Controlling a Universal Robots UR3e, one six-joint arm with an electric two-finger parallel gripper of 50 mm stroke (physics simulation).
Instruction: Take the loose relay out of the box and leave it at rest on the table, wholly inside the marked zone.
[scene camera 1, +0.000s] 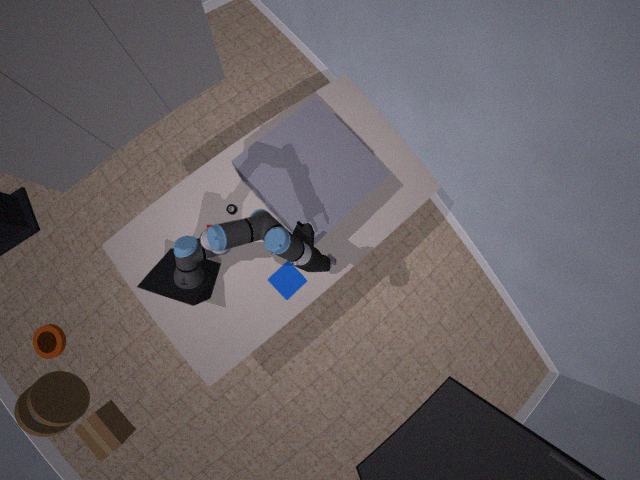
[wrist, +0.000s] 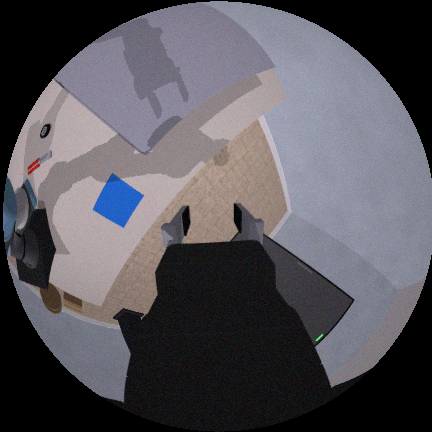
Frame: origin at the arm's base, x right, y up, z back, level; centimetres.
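Seen in the pictures: gripper, fingertip midpoint: (scene camera 1: 327, 262) (wrist: 211, 213); arm's base at its link origin: (scene camera 1: 189, 277).
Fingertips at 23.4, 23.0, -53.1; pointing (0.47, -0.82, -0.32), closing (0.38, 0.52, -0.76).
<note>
Pixels of each thing's top centre, then the offset from my fingertips to it, as dx, dy, dz. "spot": a spot on its surface instead. Level surfaces: height alone.
- large grey-lilac box at its top centre: (scene camera 1: 313, 166) -37.8, -14.5, -18.5
- pale table at its surface level: dy -34.8
- flat blue square at a spot on its surface: (wrist: 118, 201) (scene camera 1: 288, 280) spot: +0.4, -34.7, +16.0
- small black ring at its top centre: (scene camera 1: 231, 208) -44.4, -32.9, +23.1
- grey item at its top centre: (scene camera 1: 222, 228) -38.0, -33.7, +31.5
A large grey-lilac box (scene camera 1: 341, 155) (wrist: 210, 65) stands on the pale table (scene camera 1: 206, 346) (wrist: 82, 265), with the arm's shadow over its flat upper face. The relay does not show in either view; I cannot tell where it lies inside the box. The marked zone, a flat blue square (scene camera 1: 287, 280) (wrist: 118, 201), lies on the table near its long edge. My gripper (scene camera 1: 332, 260) (wrist: 211, 213) is open, with nothing between its fingers. It hangs above the table's edge region, beside the blue square and off the box's near corner. In the wrist view, floor shows between the fingers.
A small black ring (scene camera 1: 231, 209) (wrist: 45, 130) lies on the table beside the box. A red and grey item (scene camera 1: 208, 226) (wrist: 35, 165) lies near the arm, partly hidden in the scene view. A large dark cabinet (scene camera 1: 465, 434) (wrist: 310, 290) stands off the table.
</note>
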